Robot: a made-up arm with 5 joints.
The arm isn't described. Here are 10 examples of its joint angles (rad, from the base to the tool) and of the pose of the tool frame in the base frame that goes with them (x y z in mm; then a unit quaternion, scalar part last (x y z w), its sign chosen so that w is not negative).
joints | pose
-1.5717 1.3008 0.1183 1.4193 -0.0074 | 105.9 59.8 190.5 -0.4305 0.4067 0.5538 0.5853
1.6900 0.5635 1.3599 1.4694 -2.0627 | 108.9 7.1 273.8 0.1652 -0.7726 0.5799 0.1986
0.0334 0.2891 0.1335 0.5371 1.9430 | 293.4 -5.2 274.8 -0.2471 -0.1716 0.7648 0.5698
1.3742 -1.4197 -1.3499 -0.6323 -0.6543 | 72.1 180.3 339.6 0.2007 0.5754 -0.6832 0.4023
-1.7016 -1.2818 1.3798 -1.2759 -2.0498 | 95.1 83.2 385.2 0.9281 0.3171 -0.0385 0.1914
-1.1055 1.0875 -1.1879 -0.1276 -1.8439 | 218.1 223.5 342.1 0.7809 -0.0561 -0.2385 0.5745
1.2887 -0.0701 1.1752 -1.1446 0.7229 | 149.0 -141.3 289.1 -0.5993 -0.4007 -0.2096 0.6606
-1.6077 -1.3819 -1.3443 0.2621 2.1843 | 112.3 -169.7 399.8 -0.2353 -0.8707 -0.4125 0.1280
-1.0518 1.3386 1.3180 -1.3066 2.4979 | 122.5 29.2 190.9 0.0709 0.0844 -0.9779 0.1777
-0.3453 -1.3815 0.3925 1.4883 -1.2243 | 168.5 23.2 378.4 0.3694 -0.3523 -0.3847 0.7690
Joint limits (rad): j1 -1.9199..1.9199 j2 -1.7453..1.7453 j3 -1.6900..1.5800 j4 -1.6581..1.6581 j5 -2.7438..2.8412
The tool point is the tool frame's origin. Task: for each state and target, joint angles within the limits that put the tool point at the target. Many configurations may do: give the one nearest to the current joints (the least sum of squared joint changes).
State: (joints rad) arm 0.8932 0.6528 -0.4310 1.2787 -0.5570
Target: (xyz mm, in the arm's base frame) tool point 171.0 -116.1 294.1
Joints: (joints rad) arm 1.0745 0.1338 0.0262 1.6581 -0.5570
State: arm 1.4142 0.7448 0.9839 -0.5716 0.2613
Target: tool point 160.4 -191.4 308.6
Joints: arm 1.3038 0.2596 0.4230 -0.7456 0.2613
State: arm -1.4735 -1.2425 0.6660 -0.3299 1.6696
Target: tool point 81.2 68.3 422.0
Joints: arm -1.9183 -1.5247 0.9236 -0.3033 1.6696
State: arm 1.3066 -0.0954 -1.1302 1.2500 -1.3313
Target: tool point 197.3 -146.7 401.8
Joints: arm 1.0248 0.1585 -0.9470 1.3109 -1.3313
